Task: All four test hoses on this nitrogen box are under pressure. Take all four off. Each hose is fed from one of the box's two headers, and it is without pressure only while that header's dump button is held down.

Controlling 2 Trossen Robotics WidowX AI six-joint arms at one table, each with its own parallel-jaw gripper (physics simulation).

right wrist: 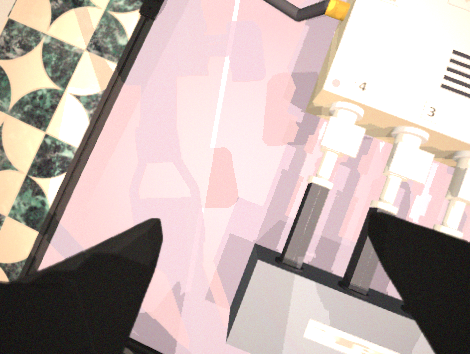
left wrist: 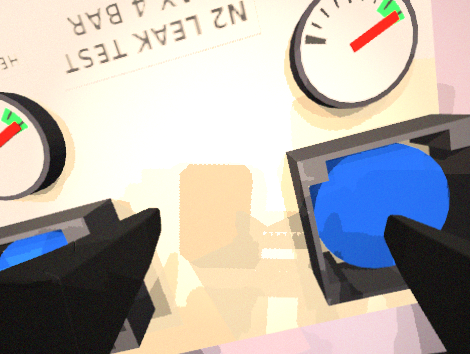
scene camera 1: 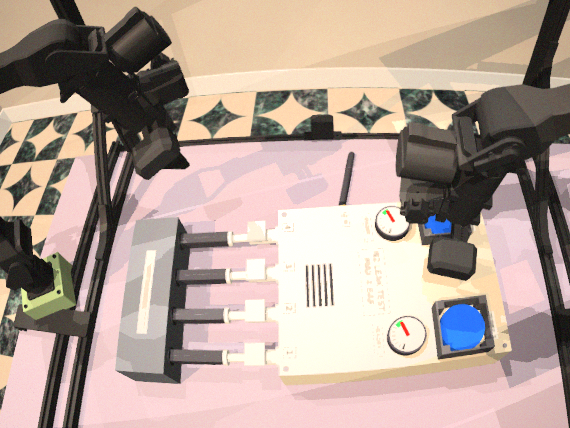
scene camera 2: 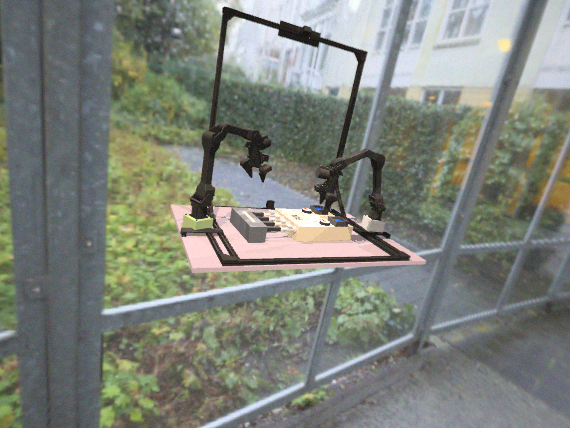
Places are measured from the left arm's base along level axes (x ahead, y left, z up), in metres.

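Pixels of known places: left gripper, fingertip midpoint: (left wrist: pixel 271 221) (scene camera 1: pixel 438 238) (scene camera 2: pixel 322 206); right gripper, fingertip midpoint: (right wrist: pixel 264 225) (scene camera 1: pixel 180 147) (scene camera 2: pixel 257 180); left arm's base, origin of the base link: (scene camera 2: pixel 374 218); right arm's base, origin of the base link: (scene camera 1: pixel 40 281) (scene camera 2: pixel 198 216).
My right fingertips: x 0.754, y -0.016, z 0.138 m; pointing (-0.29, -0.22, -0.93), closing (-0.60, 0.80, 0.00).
Note:
For each thing: its middle in the pictures, then the offset to it from my right fingertips. "pt": a spot on its surface instead. Level surfaces: height alone.
- nitrogen box, surface spot: (scene camera 1: pixel 345 330) pt dz -0.152, dx -0.276, dy +0.178 m
- upper gauge, surface spot: (left wrist: pixel 357 75) (scene camera 1: pixel 401 220) pt dz -0.137, dx -0.334, dy -0.011 m
- lower gauge, surface spot: (left wrist: pixel 20 170) (scene camera 1: pixel 416 327) pt dz -0.137, dx -0.378, dy +0.164 m
- upper blue dump button, body centre: (left wrist: pixel 371 202) (scene camera 1: pixel 441 220) dz -0.146, dx -0.403, dy -0.029 m
- lower button, body centre: (left wrist: pixel 70 276) (scene camera 1: pixel 460 329) dz -0.146, dx -0.448, dy +0.155 m
- dark line, surface spot: (scene camera 1: pixel 347 177) pt dz -0.217, dx -0.226, dy -0.143 m
- yellow end, surface spot: (right wrist: pixel 337 9) pt dz -0.184, dx -0.229, dy -0.044 m
- pink table, its level: dz -0.232 m
The nitrogen box (scene camera 1: pixel 345 330) (scene camera 2: pixel 322 233) has test hoses 4 (scene camera 1: pixel 205 239) (right wrist: pixel 307 225), 3 (scene camera 1: pixel 202 276) (right wrist: pixel 361 267), 2 (scene camera 1: pixel 200 315) and 1 (scene camera 1: pixel 199 356), each with its white fitting at its port. The upper gauge (scene camera 1: pixel 392 222) (left wrist: pixel 357 75) and the lower gauge (scene camera 1: pixel 407 335) (left wrist: pixel 20 170) both read in green. My left gripper (scene camera 1: pixel 437 232) (scene camera 2: pixel 324 200) (left wrist: pixel 271 221) is open above the box, one finger over the upper blue dump button (scene camera 1: pixel 438 224) (left wrist: pixel 382 190), the other near the lower button (scene camera 1: pixel 462 327) (left wrist: pixel 35 245). My right gripper (scene camera 2: pixel 256 176) (right wrist: pixel 264 225) is open and empty, high above the table.
A grey block (scene camera 1: pixel 133 300) (scene camera 2: pixel 247 230) (right wrist: pixel 280 300) holds the hoses' far ends at the picture's left. A dark line (scene camera 1: pixel 347 177) with a yellow end (right wrist: pixel 337 9) meets the box's back edge. Black rails (scene camera 1: pixel 102 210) (right wrist: pixel 92 135) border the pink table (scene camera 1: pixel 225 400).

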